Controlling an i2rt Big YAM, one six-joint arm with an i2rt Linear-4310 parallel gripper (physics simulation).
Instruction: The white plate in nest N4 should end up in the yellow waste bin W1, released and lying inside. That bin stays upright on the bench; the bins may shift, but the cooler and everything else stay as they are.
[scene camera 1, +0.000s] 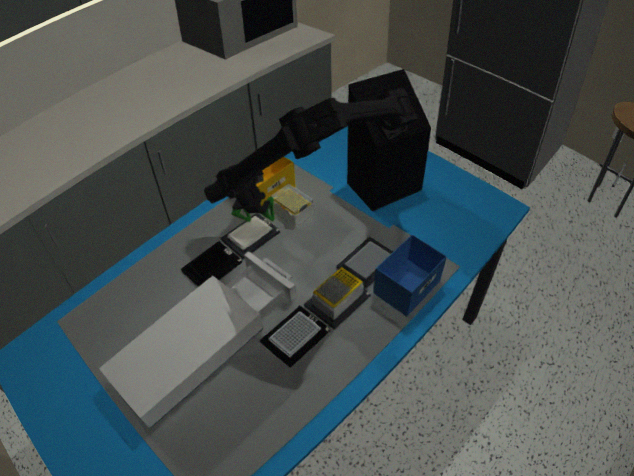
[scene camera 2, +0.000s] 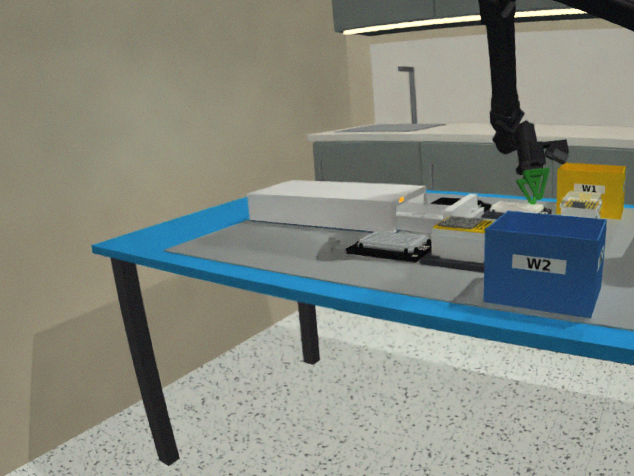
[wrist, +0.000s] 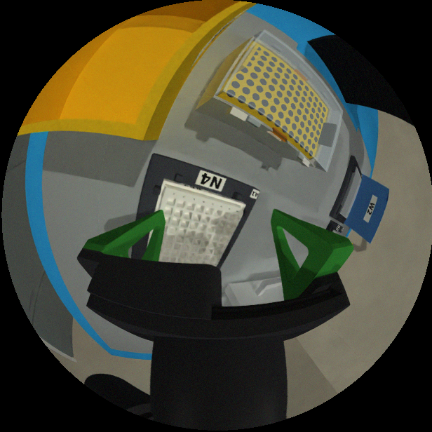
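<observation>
The white plate lies flat in the dark nest N4. The yellow bin W1 stands upright on the bench, beyond N4; in scene camera 1 the arm hides part of it. My gripper is open and empty, its green fingers wide apart. It hangs above the N4 end of the bench; in the wrist view one finger overlaps the plate's left edge and the other is right of the plate. The plate's near end is hidden behind the gripper body.
A clear box with a yellow tip rack stands beside W1. The white cooler with its upright end panel stands near N4. Blue bin W2, another tip rack and a gridded plate are at the front.
</observation>
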